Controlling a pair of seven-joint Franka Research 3 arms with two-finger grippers.
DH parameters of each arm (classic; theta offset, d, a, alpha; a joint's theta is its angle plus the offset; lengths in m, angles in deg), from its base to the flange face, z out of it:
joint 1: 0 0.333 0 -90
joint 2: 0 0 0 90
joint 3: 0 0.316 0.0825 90
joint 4: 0 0 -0.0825 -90
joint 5: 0 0.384 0 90
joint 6: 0 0 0.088 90
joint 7: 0 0.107 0 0
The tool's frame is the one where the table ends.
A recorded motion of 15 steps. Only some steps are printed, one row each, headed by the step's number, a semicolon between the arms.
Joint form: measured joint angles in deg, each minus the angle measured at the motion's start. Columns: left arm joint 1, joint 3, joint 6, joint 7, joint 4, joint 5, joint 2; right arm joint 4, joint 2, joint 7, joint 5, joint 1, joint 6, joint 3.
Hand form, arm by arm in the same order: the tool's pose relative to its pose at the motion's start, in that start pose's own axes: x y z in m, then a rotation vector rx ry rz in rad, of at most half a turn. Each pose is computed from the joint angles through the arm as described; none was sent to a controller.
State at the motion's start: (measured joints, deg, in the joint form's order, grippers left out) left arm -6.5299 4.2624 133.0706 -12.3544 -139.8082 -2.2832 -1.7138; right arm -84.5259 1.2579 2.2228 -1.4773 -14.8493 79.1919 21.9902
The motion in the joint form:
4: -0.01 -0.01 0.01 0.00 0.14 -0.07 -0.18; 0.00 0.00 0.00 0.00 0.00 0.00 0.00
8: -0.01 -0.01 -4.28 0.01 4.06 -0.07 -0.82; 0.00 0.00 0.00 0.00 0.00 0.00 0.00
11: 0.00 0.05 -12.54 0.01 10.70 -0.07 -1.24; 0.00 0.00 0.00 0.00 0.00 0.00 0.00
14: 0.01 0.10 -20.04 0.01 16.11 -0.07 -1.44; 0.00 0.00 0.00 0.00 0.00 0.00 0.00
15: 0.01 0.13 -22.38 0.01 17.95 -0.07 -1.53; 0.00 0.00 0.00 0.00 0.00 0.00 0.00
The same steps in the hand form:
4: 0.0006 0.0004 -0.0025 -0.0024 0.0053 -0.0003; 0.0000 0.0000 0.0000 0.0000 0.0000 0.0000
8: 0.0117 0.0045 -0.0309 -0.0063 0.0092 0.0024; 0.0000 0.0000 0.0000 0.0000 0.0000 0.0000
11: 0.0249 0.0092 -0.0740 -0.0053 -0.0121 0.0055; 0.0000 0.0000 0.0000 0.0000 0.0000 0.0000
14: 0.0305 0.0116 -0.1082 -0.0003 -0.0449 0.0082; 0.0000 0.0000 0.0000 0.0000 0.0000 0.0000
15: 0.0320 0.0123 -0.1206 0.0005 -0.0520 0.0091; 0.0000 0.0000 0.0000 0.0000 0.0000 0.0000

